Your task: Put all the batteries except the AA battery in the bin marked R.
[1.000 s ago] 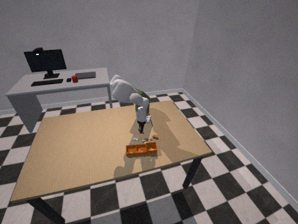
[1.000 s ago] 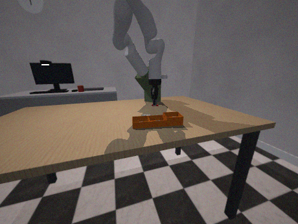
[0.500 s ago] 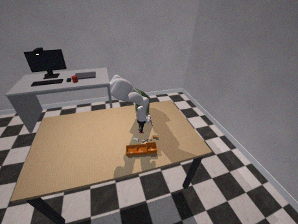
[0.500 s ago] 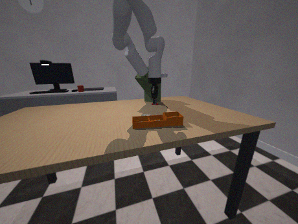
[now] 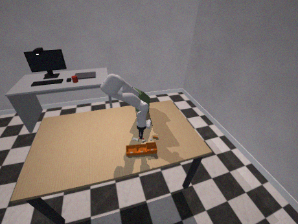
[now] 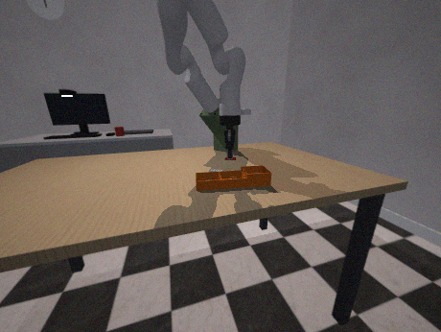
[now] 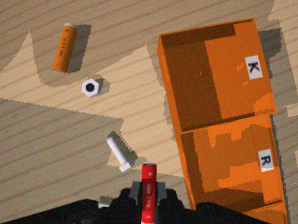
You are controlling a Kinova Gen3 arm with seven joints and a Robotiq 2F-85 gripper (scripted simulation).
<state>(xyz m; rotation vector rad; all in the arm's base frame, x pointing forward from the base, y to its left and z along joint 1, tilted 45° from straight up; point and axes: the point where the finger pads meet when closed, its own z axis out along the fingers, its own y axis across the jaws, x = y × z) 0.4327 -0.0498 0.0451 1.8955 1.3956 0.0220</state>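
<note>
Now: hand 70 mm short of the orange bin row, 20 mm to the left of it and 70 mm above it. The rest, counted from my hand: thin red battery (20 mm below); then white domino tile (60 mm behind, 40 mm to the right, 80 mm below); then grey bolt (20 mm behind, 30 mm to the left, 80 mm below).
</note>
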